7 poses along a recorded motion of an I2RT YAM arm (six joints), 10 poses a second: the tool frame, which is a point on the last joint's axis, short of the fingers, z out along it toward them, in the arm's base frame.
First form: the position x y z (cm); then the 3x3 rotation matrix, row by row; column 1 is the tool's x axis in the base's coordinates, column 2 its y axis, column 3 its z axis. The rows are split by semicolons.
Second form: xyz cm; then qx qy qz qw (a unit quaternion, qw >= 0). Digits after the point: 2 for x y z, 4 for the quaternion. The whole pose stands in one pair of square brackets.
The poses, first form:
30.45, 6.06, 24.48; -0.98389, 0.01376, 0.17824; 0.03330, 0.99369, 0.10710; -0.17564, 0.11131, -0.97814
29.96, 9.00, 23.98; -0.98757, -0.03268, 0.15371; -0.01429, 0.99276, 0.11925; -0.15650, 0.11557, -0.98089
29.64, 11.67, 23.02; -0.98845, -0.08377, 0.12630; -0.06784, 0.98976, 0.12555; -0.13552, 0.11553, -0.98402
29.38, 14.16, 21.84; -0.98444, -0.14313, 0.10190; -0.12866, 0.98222, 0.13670; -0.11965, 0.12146, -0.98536
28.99, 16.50, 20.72; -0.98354, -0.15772, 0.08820; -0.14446, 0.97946, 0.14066; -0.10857, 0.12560, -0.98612
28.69, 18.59, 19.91; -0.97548, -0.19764, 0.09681; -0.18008, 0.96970, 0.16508; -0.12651, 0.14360, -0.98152
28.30, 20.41, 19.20; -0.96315, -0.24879, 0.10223; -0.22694, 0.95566, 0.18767; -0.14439, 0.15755, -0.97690
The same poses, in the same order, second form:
[30.45, 6.06, 24.48, 0.0118, 0.9944, 0.0549, 0.0890]
[29.96, 9.00, 23.98, -0.0118, 0.9951, 0.0590, 0.0779]
[29.64, 11.67, 23.02, -0.0381, 0.9953, 0.0606, 0.0658]
[29.38, 14.16, 21.84, -0.0684, 0.9940, 0.0649, 0.0557]
[28.99, 16.50, 20.72, -0.0760, 0.9936, 0.0670, 0.0495]
[28.69, 18.59, 19.91, -0.0953, 0.9908, 0.0779, 0.0563]
[28.30, 20.41, 19.20, -0.1205, 0.9869, 0.0875, 0.0625]

